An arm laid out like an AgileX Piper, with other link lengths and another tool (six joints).
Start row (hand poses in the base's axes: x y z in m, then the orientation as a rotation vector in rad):
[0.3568, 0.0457, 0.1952, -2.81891, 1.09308, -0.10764]
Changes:
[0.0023, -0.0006, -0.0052, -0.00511, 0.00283, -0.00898]
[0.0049, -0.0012, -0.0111, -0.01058, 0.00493, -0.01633]
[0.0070, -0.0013, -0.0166, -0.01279, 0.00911, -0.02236]
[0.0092, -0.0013, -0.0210, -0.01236, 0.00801, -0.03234]
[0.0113, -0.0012, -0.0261, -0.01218, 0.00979, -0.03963]
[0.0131, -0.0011, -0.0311, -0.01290, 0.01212, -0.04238]
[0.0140, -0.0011, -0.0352, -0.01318, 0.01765, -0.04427]
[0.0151, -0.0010, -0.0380, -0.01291, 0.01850, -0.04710]
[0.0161, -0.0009, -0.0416, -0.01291, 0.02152, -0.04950]
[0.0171, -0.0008, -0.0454, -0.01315, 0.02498, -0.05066]
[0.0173, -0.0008, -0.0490, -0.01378, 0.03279, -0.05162]
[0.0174, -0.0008, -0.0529, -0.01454, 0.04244, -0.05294]
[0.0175, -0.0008, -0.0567, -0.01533, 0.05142, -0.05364]
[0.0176, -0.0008, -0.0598, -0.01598, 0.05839, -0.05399]
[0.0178, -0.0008, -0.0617, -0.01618, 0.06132, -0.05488]
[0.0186, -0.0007, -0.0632, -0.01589, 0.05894, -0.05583]
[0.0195, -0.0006, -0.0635, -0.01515, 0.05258, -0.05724]
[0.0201, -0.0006, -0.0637, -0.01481, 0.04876, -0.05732]
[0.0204, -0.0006, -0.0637, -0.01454, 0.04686, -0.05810]
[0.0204, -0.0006, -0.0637, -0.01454, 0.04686, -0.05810]
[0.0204, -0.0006, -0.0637, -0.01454, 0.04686, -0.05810]
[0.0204, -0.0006, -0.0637, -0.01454, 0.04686, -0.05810]
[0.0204, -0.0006, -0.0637, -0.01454, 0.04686, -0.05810]
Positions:
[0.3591, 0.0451, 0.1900, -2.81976, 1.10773, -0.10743]
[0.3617, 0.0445, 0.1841, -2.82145, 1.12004, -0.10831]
[0.3638, 0.0444, 0.1786, -2.82168, 1.13007, -0.10425]
[0.3660, 0.0444, 0.1742, -2.81555, 1.14390, -0.10644]
[0.3681, 0.0445, 0.1691, -2.81206, 1.15458, -0.10448]
[0.3699, 0.0446, 0.1641, -2.81202, 1.15917, -0.10186]
[0.3708, 0.0446, 0.1600, -2.81318, 1.16310, -0.09441]
[0.3719, 0.0447, 0.1572, -2.81168, 1.16722, -0.09331]
[0.3729, 0.0448, 0.1536, -2.81141, 1.17126, -0.08927]
[0.3739, 0.0449, 0.1498, -2.81218, 1.17370, -0.08463]
[0.3741, 0.0449, 0.1462, -2.81489, 1.17688, -0.07405]
[0.3742, 0.0449, 0.1423, -2.81809, 1.18098, -0.06094]
[0.3743, 0.0449, 0.1385, -2.82140, 1.18405, -0.04872]
[0.3744, 0.0449, 0.1354, -2.82407, 1.18616, -0.03921]
[0.3746, 0.0449, 0.1335, -2.82470, 1.18808, -0.03523]
[0.3754, 0.0450, 0.1320, -2.82314, 1.18886, -0.03854]
[0.3763, 0.0451, 0.1317, -2.81961, 1.18935, -0.04728]
[0.3769, 0.0451, 0.1315, -2.81800, 1.18858, -0.05252]
[0.3772, 0.0451, 0.1315, -2.81669, 1.18922, -0.05513]
[0.3772, 0.0451, 0.1315, -2.81669, 1.18922, -0.05513]
[0.3772, 0.0451, 0.1315, -2.81669, 1.18922, -0.05513]
[0.3772, 0.0451, 0.1315, -2.81669, 1.18922, -0.05513]
[0.3772, 0.0451, 0.1315, -2.81669, 1.18922, -0.05513]

